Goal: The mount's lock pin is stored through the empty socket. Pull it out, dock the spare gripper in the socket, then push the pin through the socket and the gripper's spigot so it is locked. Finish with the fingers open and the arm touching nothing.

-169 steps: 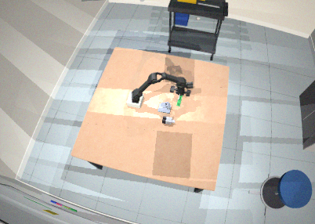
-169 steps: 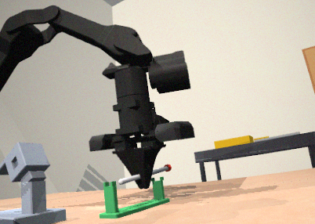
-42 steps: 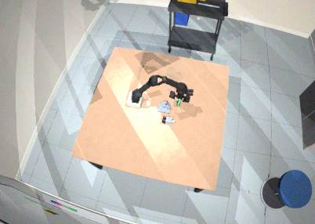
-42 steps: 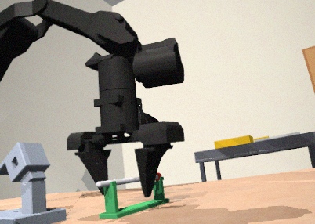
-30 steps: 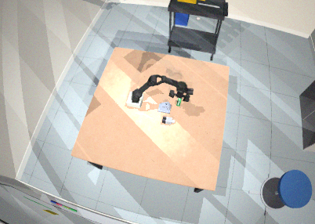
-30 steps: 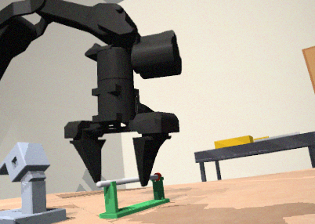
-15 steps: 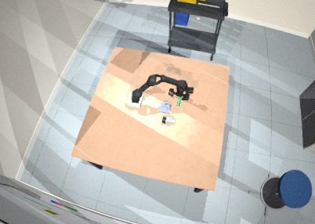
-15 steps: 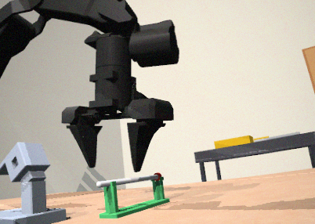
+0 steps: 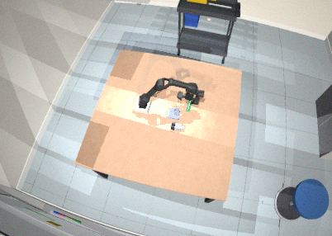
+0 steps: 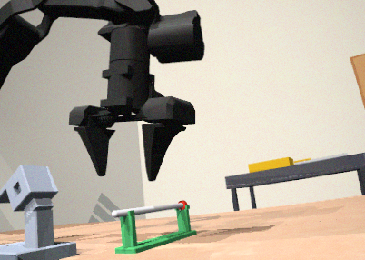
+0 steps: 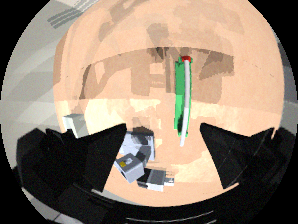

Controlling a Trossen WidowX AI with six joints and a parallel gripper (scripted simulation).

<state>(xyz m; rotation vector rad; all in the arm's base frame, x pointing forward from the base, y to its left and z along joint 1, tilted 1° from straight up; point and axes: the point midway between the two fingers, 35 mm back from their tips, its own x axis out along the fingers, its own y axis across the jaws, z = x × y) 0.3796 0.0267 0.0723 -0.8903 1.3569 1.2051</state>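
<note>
Right now the spare gripper is 60 mm behind my gripper tip, 210 mm to the right of it and 60 mm below it. Also, from my gripper tip: socket 90 mm behind, 80 mm to the right, 40 mm below; then green cradle 30 mm ahead, 20 mm to the left, 70 mm below.
</note>
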